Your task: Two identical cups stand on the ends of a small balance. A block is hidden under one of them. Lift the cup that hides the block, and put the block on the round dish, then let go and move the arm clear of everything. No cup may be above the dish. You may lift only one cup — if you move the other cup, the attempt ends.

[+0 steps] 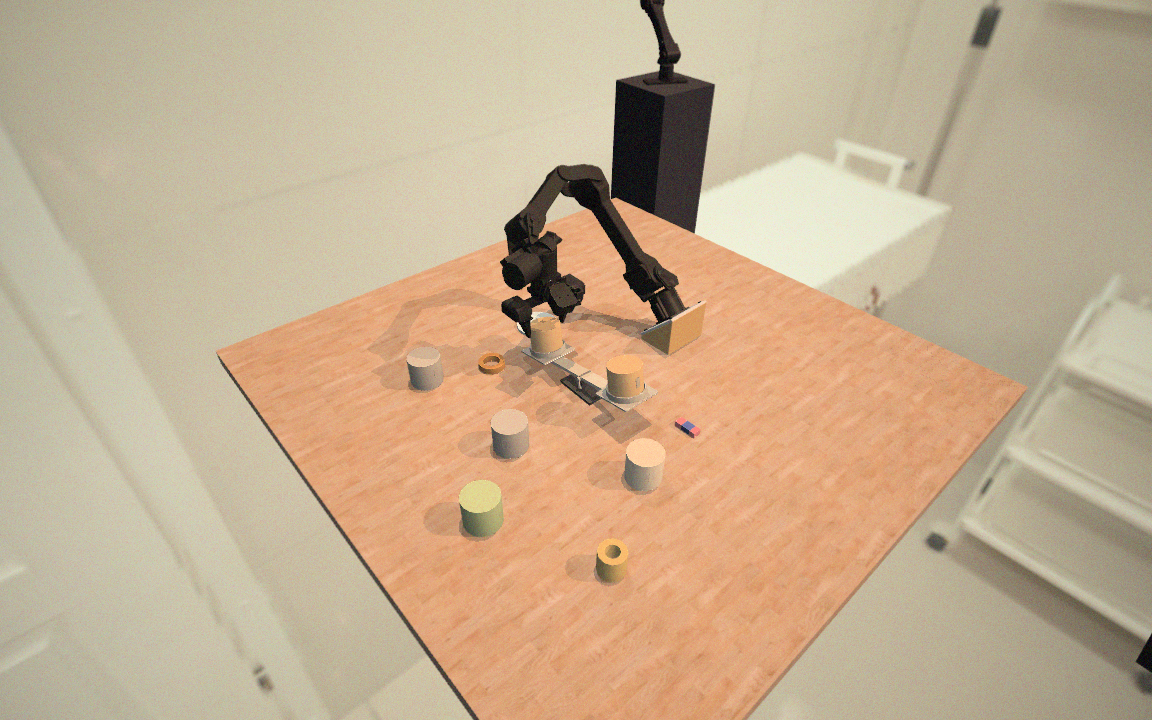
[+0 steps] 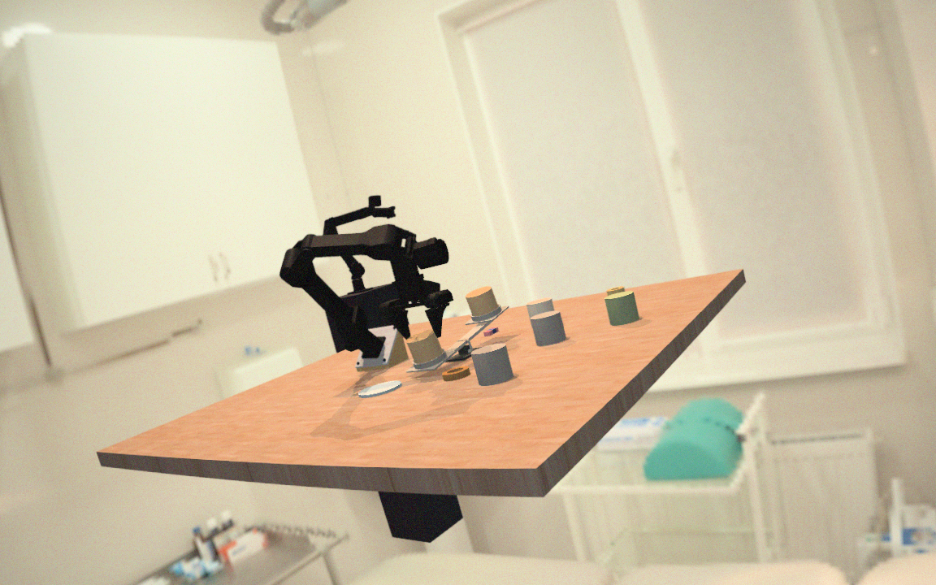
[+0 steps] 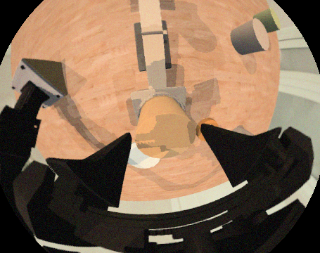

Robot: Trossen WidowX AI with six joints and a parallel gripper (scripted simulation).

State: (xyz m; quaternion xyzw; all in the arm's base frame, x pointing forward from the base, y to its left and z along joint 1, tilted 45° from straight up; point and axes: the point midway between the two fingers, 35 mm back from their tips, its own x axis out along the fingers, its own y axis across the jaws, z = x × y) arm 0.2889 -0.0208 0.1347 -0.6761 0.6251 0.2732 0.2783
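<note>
My gripper tip is 4 cm above the grey block. Also, from my gripper tip: small balance: 13 cm to the left, 4 cm below; then round white dish: 6 cm behind, 12 cm to the right, 8 cm below; then cup: 1 cm behind, 27 cm to the left, 3 cm above.
</note>
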